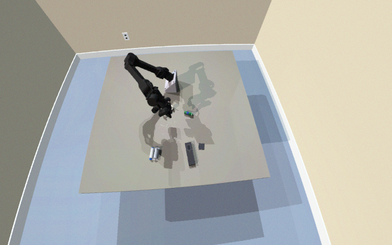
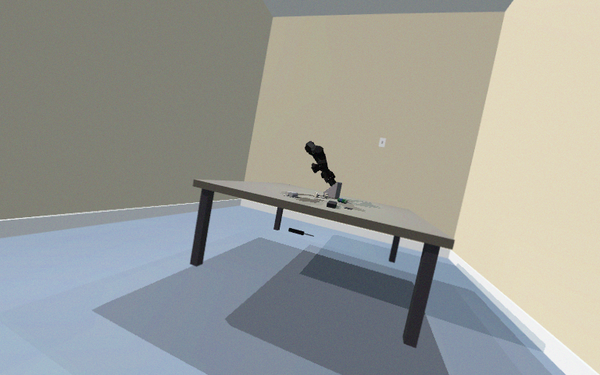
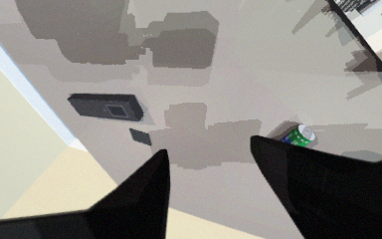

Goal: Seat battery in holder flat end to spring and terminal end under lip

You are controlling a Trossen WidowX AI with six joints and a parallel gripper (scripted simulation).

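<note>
Right now the battery is 90 mm behind my gripper tip, 110 mm to the left of it and 120 mm below it. The rest, counted from my gripper tip: black remote battery door 170 mm ahead, 220 mm to the left, 130 mm below; then black remote control 230 mm ahead, 140 mm to the left, 120 mm below; then screwdriver 250 mm ahead, 10 mm to the left, 320 mm below.
</note>
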